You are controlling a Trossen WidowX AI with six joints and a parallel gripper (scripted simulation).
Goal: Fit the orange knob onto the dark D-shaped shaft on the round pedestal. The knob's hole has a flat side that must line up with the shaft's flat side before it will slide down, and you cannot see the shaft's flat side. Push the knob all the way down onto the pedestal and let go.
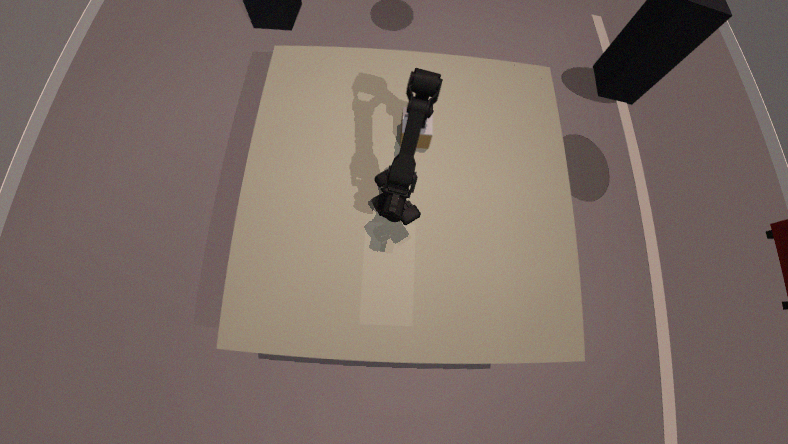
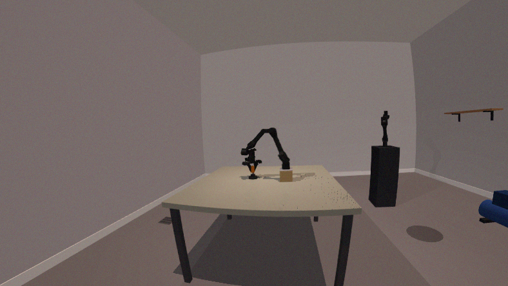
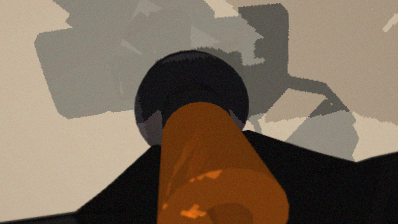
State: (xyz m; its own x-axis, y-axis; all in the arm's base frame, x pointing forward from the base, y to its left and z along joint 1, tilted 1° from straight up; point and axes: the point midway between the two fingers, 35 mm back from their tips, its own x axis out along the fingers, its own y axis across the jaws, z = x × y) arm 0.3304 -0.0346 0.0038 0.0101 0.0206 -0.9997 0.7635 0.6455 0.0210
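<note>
My gripper tip is now 2 cm below the orange knob. The rest, counted from my gripper tip: round pedestal (4 cm below).
</note>
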